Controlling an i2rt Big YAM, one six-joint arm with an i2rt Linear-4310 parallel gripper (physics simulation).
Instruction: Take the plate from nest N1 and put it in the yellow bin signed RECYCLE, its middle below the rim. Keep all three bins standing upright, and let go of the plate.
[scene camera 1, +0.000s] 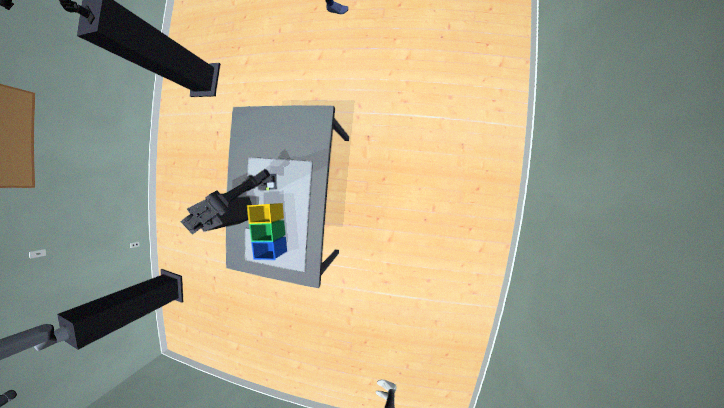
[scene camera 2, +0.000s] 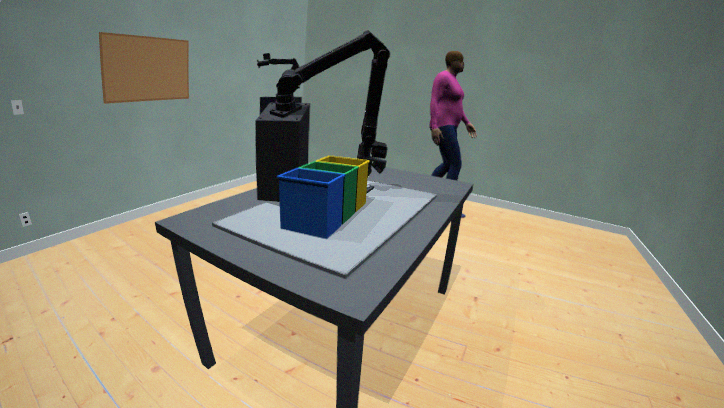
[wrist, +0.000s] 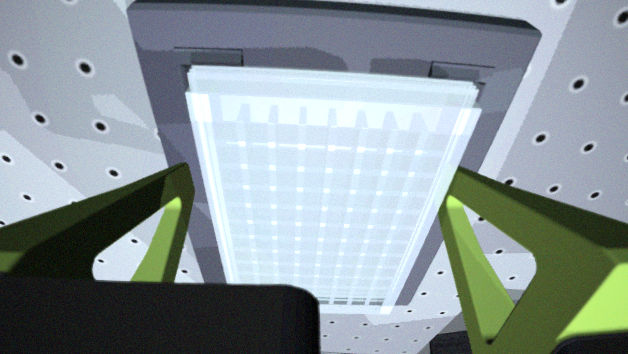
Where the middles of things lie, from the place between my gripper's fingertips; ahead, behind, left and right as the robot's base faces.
Scene:
Right now my hand is 20 mm past the dark grey nest (wrist: 392, 44), 10 mm to the left of it and 10 mm above it. The rest, counted from my hand: yellow bin (scene camera 2: 362, 173) (230 mm to the right, 80 mm above, 60 mm ahead); clear gridded plate (wrist: 329, 180) (20 mm behind, 10 mm to the right, 10 mm above); green bin (scene camera 2: 349, 182) (360 mm to the right, 80 mm ahead, 80 mm above).

